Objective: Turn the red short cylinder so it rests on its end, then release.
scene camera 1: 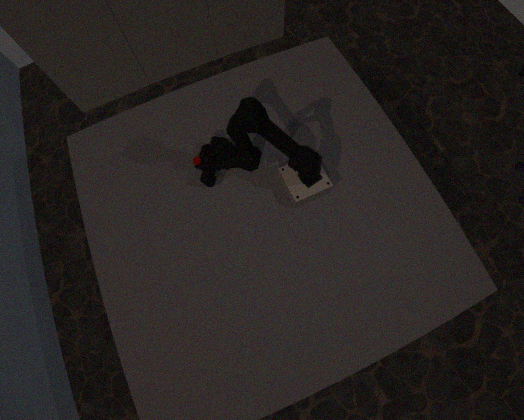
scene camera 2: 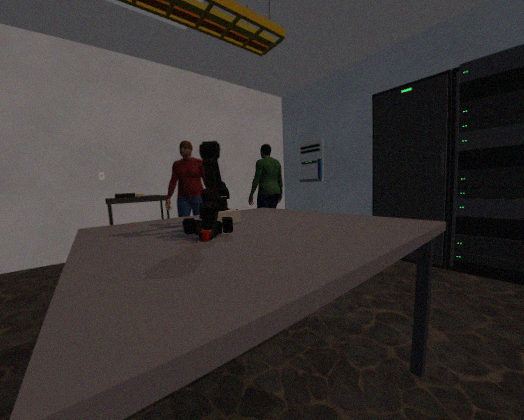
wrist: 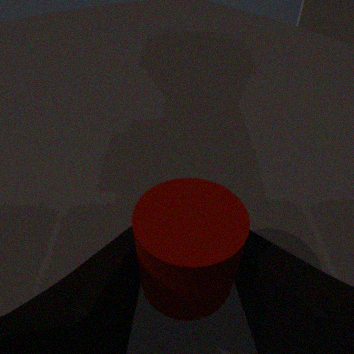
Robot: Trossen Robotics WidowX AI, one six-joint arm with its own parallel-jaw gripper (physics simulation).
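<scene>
The red short cylinder (scene camera 1: pixel 196 161) (scene camera 2: pixel 205 235) (wrist: pixel 190 222) is between the two dark fingers of my gripper (scene camera 1: pixel 199 161) (scene camera 2: pixel 205 233) (wrist: pixel 185 236), which is shut on it. In the wrist view one round flat end faces up toward the camera, with the curved side below it and a finger pressed at each side. In scene camera 2 the cylinder is low, close to the table top. Its lower end is small and dark there, so I cannot tell whether it touches the table or is exactly upright.
The table (scene camera 1: pixel 240 300) (scene camera 2: pixel 250 280) carries the arm's pale base plate (scene camera 1: pixel 300 192) (scene camera 2: pixel 234 216). The arm casts shadows on the table top. Beyond the table, a person in red (scene camera 2: pixel 188 175) and a person in green (scene camera 2: pixel 269 175) stand in the room, with dark server cabinets (scene camera 2: pixel 410 160) at the right.
</scene>
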